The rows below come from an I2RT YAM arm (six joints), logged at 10 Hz.
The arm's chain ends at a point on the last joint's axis. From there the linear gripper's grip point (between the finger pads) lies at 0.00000 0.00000 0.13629 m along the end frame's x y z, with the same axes.
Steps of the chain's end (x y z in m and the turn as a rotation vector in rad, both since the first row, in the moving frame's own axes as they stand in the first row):
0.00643, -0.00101, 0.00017, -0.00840, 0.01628, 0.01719
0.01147, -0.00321, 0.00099, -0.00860, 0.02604, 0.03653
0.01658, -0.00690, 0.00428, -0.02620, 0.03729, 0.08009
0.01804, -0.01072, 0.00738, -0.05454, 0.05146, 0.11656
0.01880, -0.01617, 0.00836, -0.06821, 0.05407, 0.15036
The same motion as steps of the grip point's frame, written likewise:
0.00864, 0.00015, 0.00015, -0.00840, 0.01628, 0.01719
0.01500, -0.00197, 0.00094, -0.00860, 0.02604, 0.03653
0.02151, -0.00313, 0.00414, -0.02620, 0.03729, 0.08009
0.02460, -0.00290, 0.00700, -0.05454, 0.05146, 0.11656
0.02544, -0.00637, 0.00785, -0.06821, 0.05407, 0.15036

